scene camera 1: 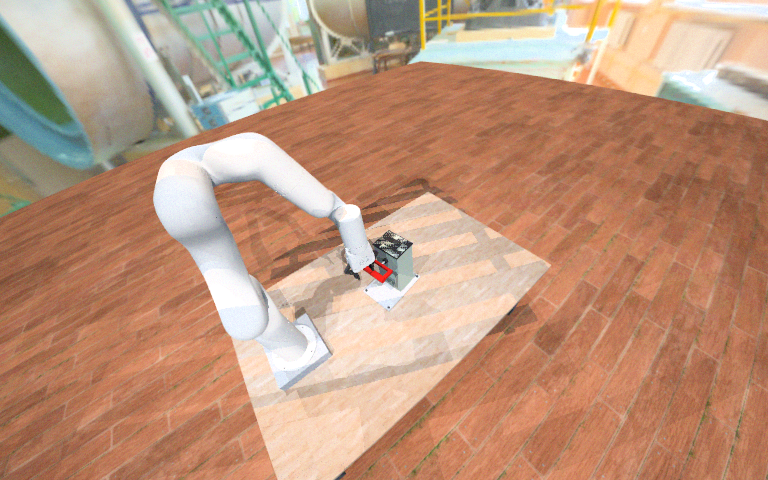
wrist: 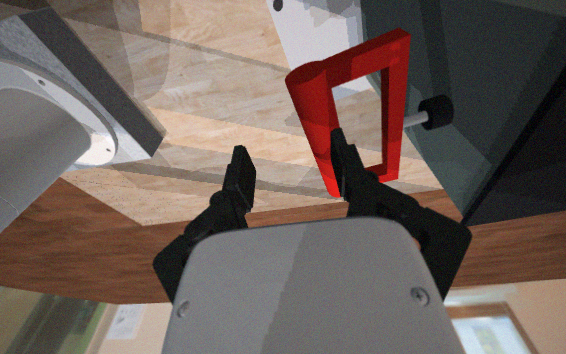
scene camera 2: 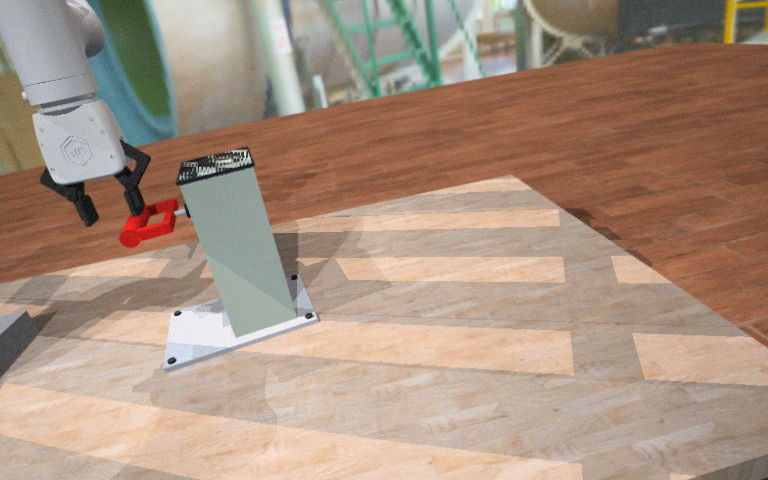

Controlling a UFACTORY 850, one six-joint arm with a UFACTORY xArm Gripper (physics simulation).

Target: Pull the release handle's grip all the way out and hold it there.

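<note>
The release handle [scene camera 1: 387, 276] [scene camera 2: 133, 229] [wrist: 312, 110] is a red rectangular frame with a thick round grip bar on its outer side. A short pale rod [scene camera 2: 180, 213] [wrist: 416, 119] joins it to a black collar [wrist: 436, 112] on the grey-green housing [scene camera 1: 405, 269] [scene camera 2: 243, 254] [wrist: 465, 55]. My gripper [scene camera 2: 112, 215] [wrist: 289, 151] is open, pointing down, with no object between its fingers. In the wrist view its right finger overlaps the near end of the grip bar and the frame's opening; its left finger is apart, on the robot-base side. Whether the right finger touches the bar is unclear.
The housing stands on a white base plate [scene camera 1: 387, 300] [scene camera 2: 195, 339] with dark bolts, on a wooden table top [scene camera 1: 362, 390] [scene camera 2: 453, 407]. The arm's base plate [scene camera 1: 305, 367] [scene camera 2: 14, 339] [wrist: 132, 107] is on the handle's side of the housing. A patterned black cap [scene camera 1: 393, 244] [scene camera 2: 215, 164] tops the housing.
</note>
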